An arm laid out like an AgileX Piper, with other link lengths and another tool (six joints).
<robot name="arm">
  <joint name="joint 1" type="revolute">
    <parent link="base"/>
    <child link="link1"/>
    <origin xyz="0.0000 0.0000 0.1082"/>
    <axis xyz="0 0 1"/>
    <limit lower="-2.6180" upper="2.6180"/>
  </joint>
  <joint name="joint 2" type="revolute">
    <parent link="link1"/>
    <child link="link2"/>
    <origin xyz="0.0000 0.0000 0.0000"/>
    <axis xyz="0 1 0"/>
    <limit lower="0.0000" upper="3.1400"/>
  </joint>
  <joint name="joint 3" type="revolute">
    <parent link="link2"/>
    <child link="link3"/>
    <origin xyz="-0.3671 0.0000 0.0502"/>
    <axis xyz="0 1 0"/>
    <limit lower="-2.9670" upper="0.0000"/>
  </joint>
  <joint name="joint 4" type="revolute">
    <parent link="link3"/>
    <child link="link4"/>
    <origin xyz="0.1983 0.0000 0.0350"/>
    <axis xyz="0.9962 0 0.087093"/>
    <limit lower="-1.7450" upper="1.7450"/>
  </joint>
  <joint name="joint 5" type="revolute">
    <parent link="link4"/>
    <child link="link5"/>
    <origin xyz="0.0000 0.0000 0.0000"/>
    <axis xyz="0 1 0"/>
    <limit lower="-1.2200" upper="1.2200"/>
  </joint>
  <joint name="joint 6" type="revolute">
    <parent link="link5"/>
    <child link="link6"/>
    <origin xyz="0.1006 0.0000 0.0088"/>
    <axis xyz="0.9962 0 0.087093"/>
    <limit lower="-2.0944" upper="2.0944"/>
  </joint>
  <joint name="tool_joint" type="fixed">
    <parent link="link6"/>
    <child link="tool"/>
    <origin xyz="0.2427 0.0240 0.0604" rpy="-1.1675 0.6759 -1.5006"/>
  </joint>
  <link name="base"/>
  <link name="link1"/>
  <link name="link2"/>
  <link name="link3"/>
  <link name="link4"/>
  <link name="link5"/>
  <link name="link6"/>
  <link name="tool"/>
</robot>
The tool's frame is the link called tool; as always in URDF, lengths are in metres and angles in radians.
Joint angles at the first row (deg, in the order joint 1, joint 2, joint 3, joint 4, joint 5, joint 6):
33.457, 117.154, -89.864, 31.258, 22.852, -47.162
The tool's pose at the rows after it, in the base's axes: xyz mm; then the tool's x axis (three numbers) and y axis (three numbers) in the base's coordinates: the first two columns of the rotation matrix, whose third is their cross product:
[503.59 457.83 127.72 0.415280 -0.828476 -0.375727 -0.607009 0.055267 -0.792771]
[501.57 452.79 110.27 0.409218 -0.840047 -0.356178 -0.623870 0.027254 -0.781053]
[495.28 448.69 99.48 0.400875 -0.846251 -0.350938 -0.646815 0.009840 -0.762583]
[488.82 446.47 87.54 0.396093 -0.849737 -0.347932 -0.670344 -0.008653 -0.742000]
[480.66 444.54 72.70 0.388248 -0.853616 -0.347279 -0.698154 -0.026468 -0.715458]
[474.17 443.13 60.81 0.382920 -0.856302 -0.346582 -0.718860 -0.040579 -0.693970]
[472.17 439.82 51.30 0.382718 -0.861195 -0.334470 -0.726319 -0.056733 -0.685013]
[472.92 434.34 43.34 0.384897 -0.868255 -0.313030 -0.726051 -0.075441 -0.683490]
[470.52 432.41 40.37 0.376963 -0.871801 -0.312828 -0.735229 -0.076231 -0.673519]
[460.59 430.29 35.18 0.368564 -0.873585 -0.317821 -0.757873 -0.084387 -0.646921]
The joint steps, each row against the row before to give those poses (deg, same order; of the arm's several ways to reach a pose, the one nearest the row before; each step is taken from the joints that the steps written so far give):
0.172, 1.970, -0.954, -2.469, 1.010, 1.896
0.000, 0.918, -0.057, -2.699, 0.971, 1.962
-0.058, 0.252, -0.001, -1.413, 1.711, 1.438
-0.067, 0.613, -0.279, -0.616, 1.784, 0.590
0.000, 0.817, -0.049, -0.274, 1.695, 0.479
-0.001, 0.721, -0.020, -0.065, 1.232, 0.178
0.001, 0.577, -0.001, -1.019, 0.499, 0.484
0.000, 0.405, 0.001, -1.958, 0.190, 0.985
0.001, 0.064, -0.045, -0.457, 0.681, 0.813
-0.001, 0.000, -0.075, 0.094, 2.049, 0.503

